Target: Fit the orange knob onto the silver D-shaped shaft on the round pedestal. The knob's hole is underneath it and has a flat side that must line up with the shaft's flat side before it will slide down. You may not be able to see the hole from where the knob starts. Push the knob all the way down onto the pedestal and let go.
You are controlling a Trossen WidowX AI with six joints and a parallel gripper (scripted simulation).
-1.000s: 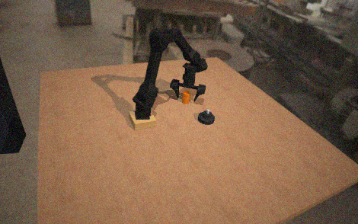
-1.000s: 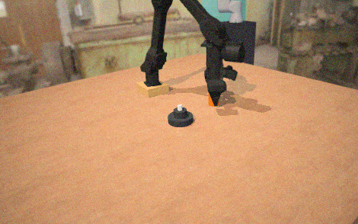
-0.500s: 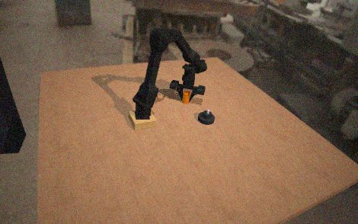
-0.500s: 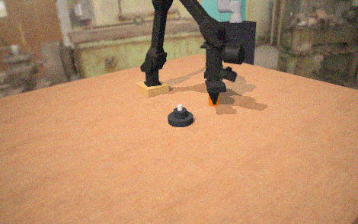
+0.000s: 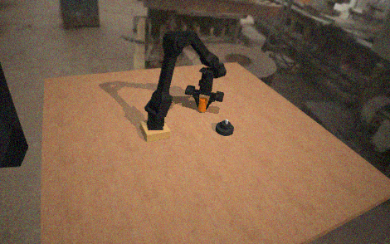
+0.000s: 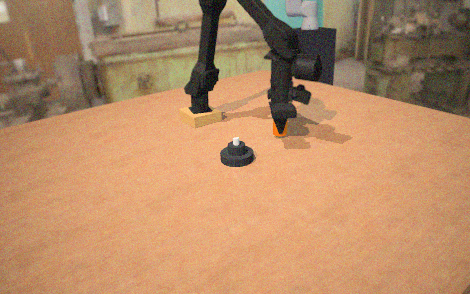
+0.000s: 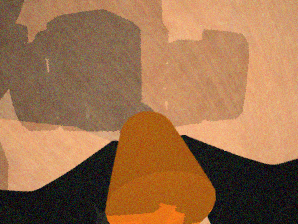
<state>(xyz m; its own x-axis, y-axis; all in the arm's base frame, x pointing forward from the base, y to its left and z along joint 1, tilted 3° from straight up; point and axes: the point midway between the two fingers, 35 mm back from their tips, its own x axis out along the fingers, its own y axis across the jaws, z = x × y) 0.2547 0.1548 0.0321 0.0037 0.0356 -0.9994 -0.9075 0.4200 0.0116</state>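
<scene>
Now: gripper tip 170 mm to the left of the round pedestal, 70 mm short of it and 10 mm below it. Also, from my gripper tip: orange knob (30 mm above).
</scene>
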